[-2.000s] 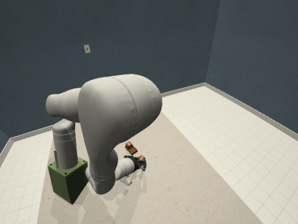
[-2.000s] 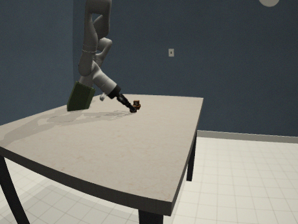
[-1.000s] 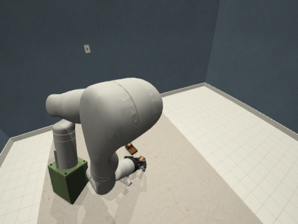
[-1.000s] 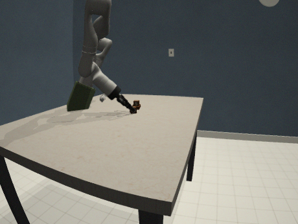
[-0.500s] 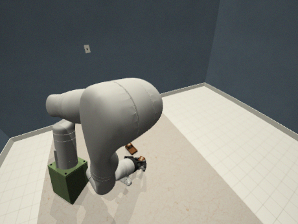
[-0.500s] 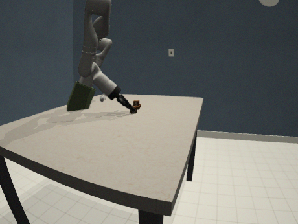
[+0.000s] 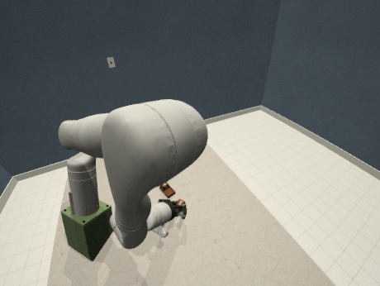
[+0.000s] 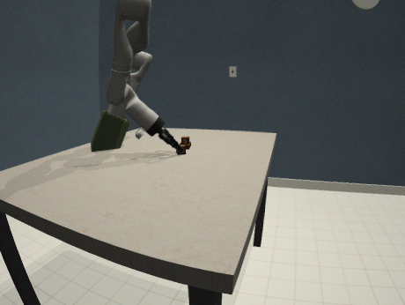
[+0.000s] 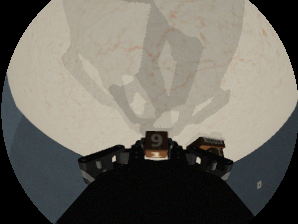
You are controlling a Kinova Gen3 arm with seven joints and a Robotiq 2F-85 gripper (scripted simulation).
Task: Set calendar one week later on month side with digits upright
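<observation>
My hand is 1 cm short of the brown digit cube, 1 cm to the right of it and 1 cm above it. The rest, counted from my hand: brown calendar tray (3 cm behind, 11 cm to the left, 2 cm below).
</observation>
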